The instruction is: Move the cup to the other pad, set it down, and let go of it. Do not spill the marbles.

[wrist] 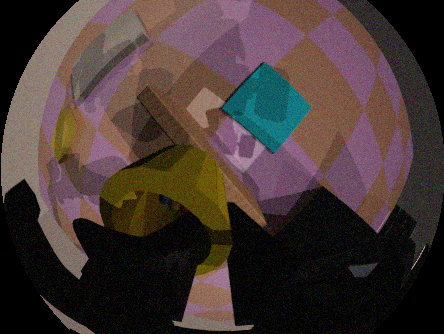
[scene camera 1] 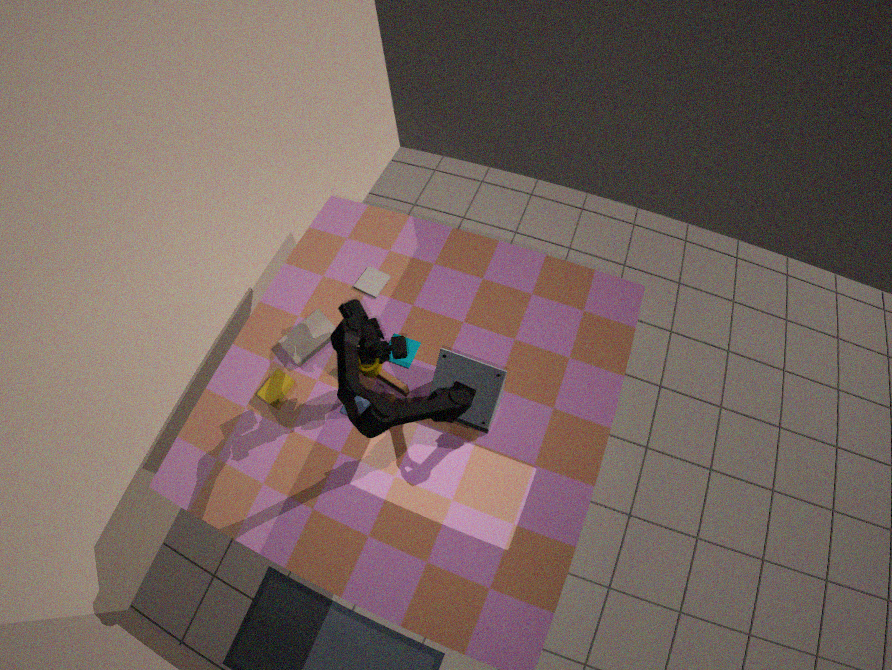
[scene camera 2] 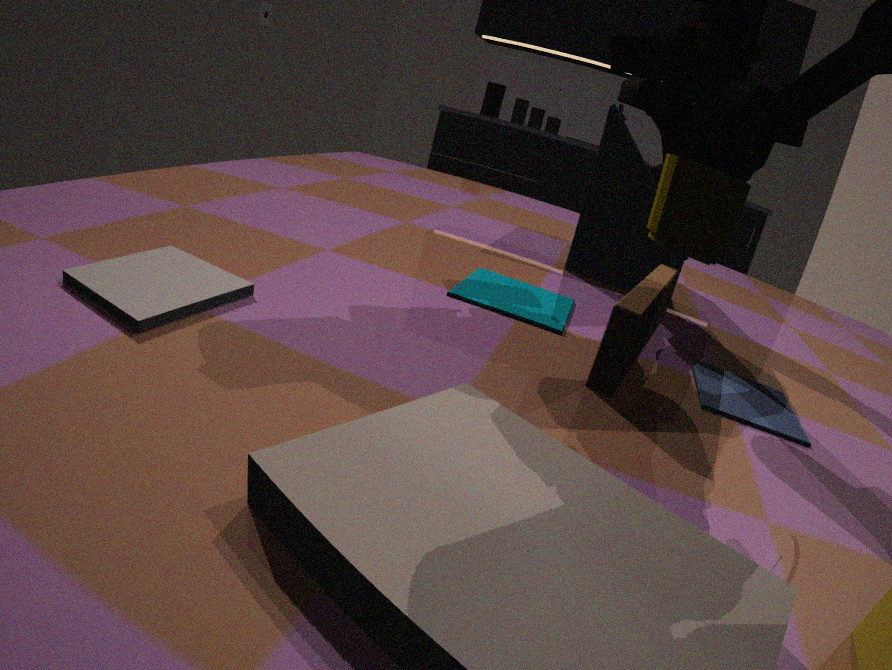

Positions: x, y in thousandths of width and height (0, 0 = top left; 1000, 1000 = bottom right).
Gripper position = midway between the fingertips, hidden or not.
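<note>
My gripper (scene camera 1: 424, 541), also (wrist: 492, 618). Yellow cup (wrist: 294, 606). Grey slab (scene camera 2: 503, 784). Another grey slab (scene camera 2: 163, 434). Blue pad (scene camera 2: 810, 586).
</note>
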